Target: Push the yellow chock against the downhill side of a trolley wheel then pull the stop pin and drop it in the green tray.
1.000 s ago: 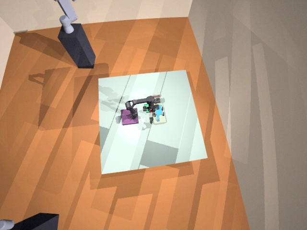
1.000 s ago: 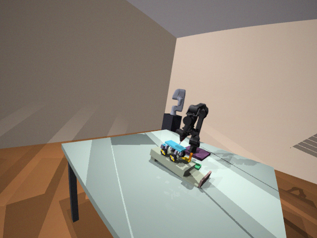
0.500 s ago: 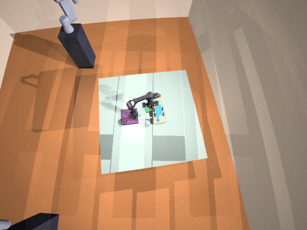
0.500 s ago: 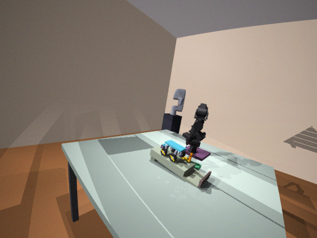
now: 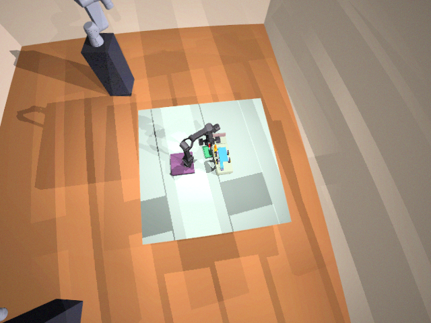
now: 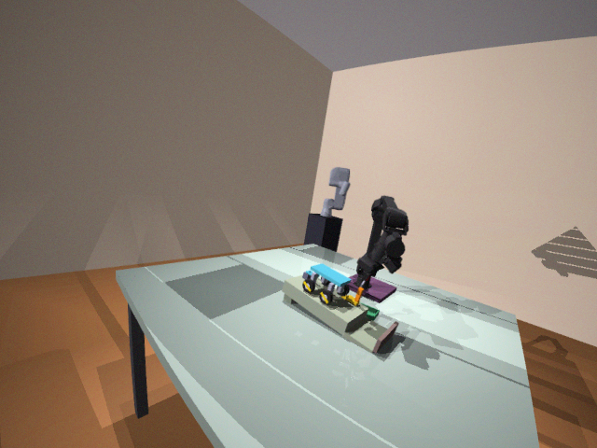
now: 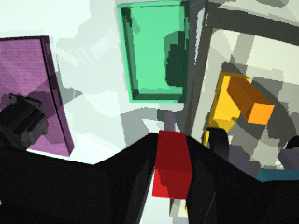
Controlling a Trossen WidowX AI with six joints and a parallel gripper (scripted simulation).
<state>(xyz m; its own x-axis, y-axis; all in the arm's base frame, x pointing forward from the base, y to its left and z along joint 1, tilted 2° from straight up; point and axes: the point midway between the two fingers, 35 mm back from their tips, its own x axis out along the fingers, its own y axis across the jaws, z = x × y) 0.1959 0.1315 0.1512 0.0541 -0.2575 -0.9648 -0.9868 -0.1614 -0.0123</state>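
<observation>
My gripper tip is 15 cm above the green tray and 2 cm past it. Also, from my gripper tip: blue-topped trolley 12 cm ahead, 8 cm to the right, 3 cm below; stop pin right at my gripper tip; yellow chock 6 cm below, 6 cm ahead.
</observation>
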